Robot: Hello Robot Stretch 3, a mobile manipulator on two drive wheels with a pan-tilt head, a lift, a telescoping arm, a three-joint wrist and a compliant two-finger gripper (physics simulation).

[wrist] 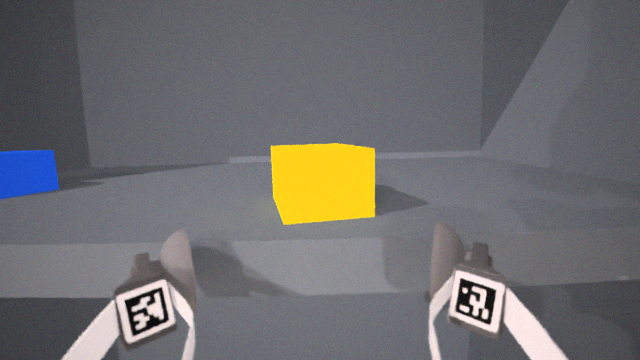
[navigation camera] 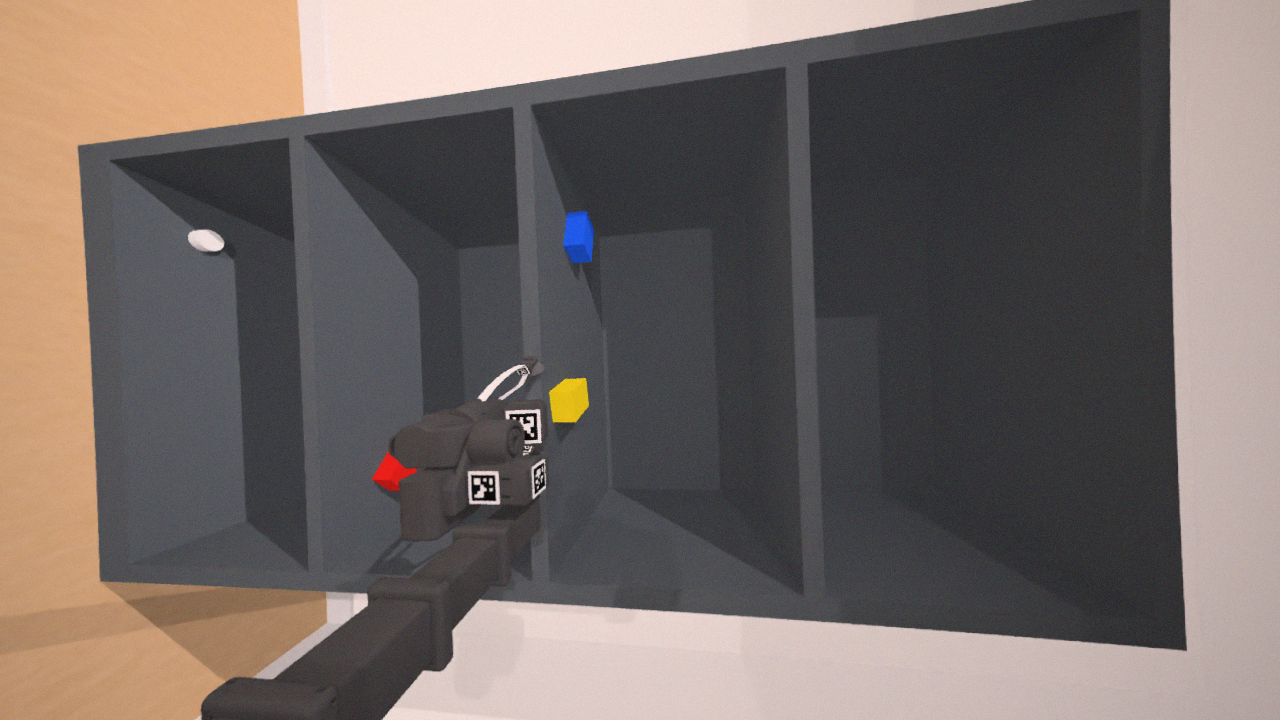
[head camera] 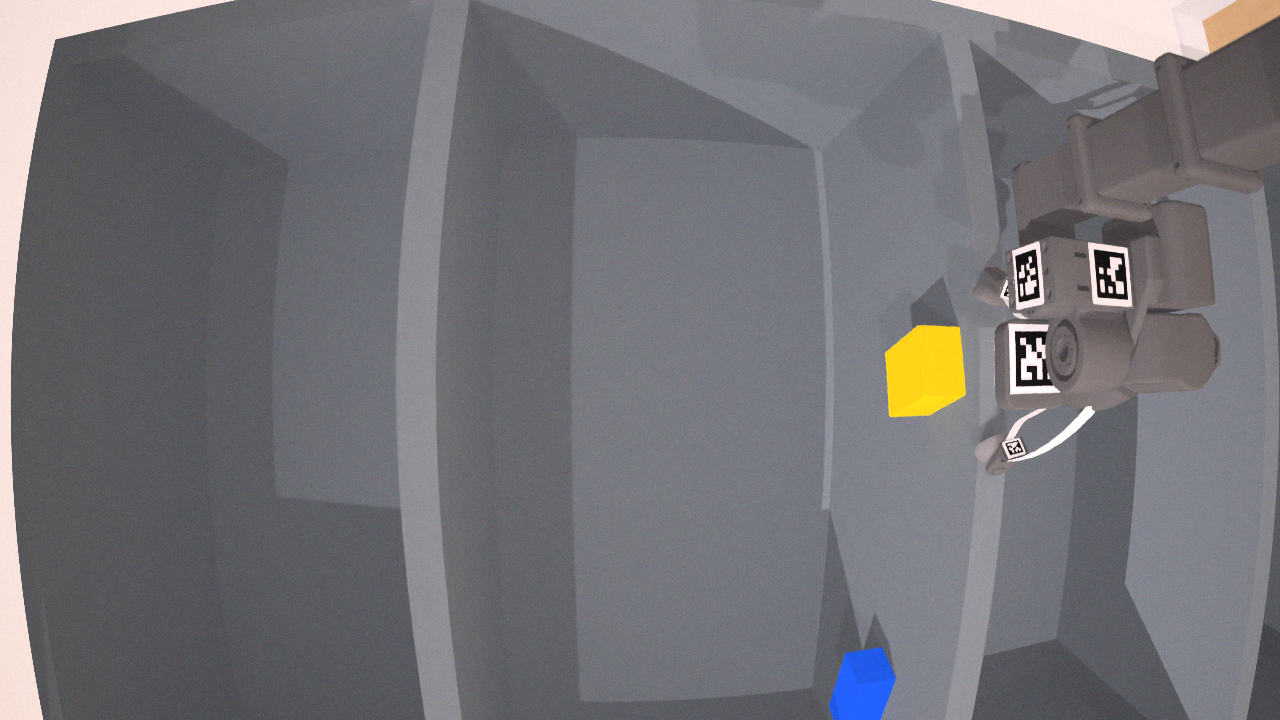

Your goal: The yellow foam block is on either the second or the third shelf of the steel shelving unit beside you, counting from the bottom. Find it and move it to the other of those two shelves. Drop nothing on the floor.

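Places are measured from the robot's base along level axes (x ahead, y left, z up), in centimetres.
Pixels of known places: gripper, fingertip midpoint: [wrist: 311, 253] [head camera: 986, 372].
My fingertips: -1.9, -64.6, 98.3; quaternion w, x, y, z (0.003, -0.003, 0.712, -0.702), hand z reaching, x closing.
Observation:
Behind a point stands the place of what it marks, as x, y, z.
The yellow foam block [head camera: 925, 371] @[-2.2, -68.1, 103.2] [navigation camera: 568, 400] @[-1.9, -68.0, 102.6] [wrist: 323, 184] @[-2.7, -68.2, 101.4] stands on the third shelf from the bottom, near its front edge. My gripper [head camera: 989, 369] @[-1.9, -64.6, 98.3] [navigation camera: 534, 410] @[-1.9, -64.6, 98.3] [wrist: 311, 253] @[-1.9, -64.6, 98.3] is open, with nothing between its fingers. It is in front of the shelf unit [head camera: 420, 358] @[-2.9, -64.7, 142.8] [navigation camera: 799, 331] @[8.7, -64.7, 142.4], about level with the third shelf's board edge. In the wrist view the block appears ahead of the fingers and between them sideways, a little above the fingertips, not touched. The second shelf, below that board, is partly hidden by the wrist and arm in the navigation view.
A blue block [head camera: 862, 685] @[30.1, -78.7, 103.0] [navigation camera: 579, 237] @[31.6, -79.4, 102.5] [wrist: 27, 173] @[28.7, -81.5, 101.3] stands on the same shelf, left of the yellow one in the wrist view. A red object [navigation camera: 391, 471] @[-18.1, -77.2, 57.1] is on the second shelf, partly behind the wrist. A white object [navigation camera: 205, 240] @[37.7, -77.4, 10.0] lies on the bottom shelf. Side walls bound each compartment.

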